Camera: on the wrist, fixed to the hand. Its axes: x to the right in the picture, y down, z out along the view.
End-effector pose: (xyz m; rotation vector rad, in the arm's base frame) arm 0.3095 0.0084 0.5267 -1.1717 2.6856 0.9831
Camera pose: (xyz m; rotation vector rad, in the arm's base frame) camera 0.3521 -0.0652 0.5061 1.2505 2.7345 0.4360
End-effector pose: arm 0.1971 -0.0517 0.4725 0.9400 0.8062 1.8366
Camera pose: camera 0.1930 -0.0058 0.3981 -1.9906 -0.0228 -1.8419
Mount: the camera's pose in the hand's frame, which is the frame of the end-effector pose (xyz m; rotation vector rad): 0.0228 -0.0773 -0.0341 0.4310 -0.4661 1.5426
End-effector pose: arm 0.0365 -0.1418 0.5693 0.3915 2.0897 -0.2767
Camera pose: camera -0.0310 -0.1975 0.5706 1.8073 0.8171 0.1293
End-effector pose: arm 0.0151 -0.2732 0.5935 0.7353 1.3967 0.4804
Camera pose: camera -0.0244 -0.3049 0.5221 2.0982 0.2407 1.0792
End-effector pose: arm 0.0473 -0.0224 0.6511 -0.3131 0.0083 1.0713
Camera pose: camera 0.1300 -0.0454 0.6341 0.4637 0.0710 2.5920
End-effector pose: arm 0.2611 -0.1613 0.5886 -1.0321 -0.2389 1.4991
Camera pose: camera 0.3421 -0.1366 0.6108 -0.3715 0.7249 2.9762
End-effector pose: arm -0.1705 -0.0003 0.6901 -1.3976 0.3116 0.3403
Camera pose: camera -0.1184 -0.0437 0.7454 -0.3726 0.9695 1.7014
